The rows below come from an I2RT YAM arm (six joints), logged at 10 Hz.
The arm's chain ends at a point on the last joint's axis. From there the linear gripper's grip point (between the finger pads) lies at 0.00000 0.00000 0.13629 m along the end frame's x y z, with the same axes.
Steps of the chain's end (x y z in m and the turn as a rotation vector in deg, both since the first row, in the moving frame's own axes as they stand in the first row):
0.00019 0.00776 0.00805 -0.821 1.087 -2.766
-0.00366 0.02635 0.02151 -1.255 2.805 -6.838
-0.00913 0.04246 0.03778 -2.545 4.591 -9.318
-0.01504 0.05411 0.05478 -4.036 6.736 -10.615
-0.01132 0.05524 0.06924 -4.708 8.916 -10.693
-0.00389 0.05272 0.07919 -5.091 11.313 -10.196
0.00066 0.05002 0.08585 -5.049 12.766 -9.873
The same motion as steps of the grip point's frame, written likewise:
0.00282 0.00965 0.00801 -0.821 1.087 -2.766
0.00317 0.02893 0.02131 -1.255 2.805 -6.838
0.00222 0.04759 0.03721 -2.545 4.591 -9.318
0.00173 0.06215 0.05351 -4.036 6.736 -10.615
0.01070 0.06435 0.06714 -4.708 8.916 -10.693
0.02374 0.06229 0.07602 -5.091 11.313 -10.196
0.03161 0.05926 0.08197 -5.049 12.766 -9.873

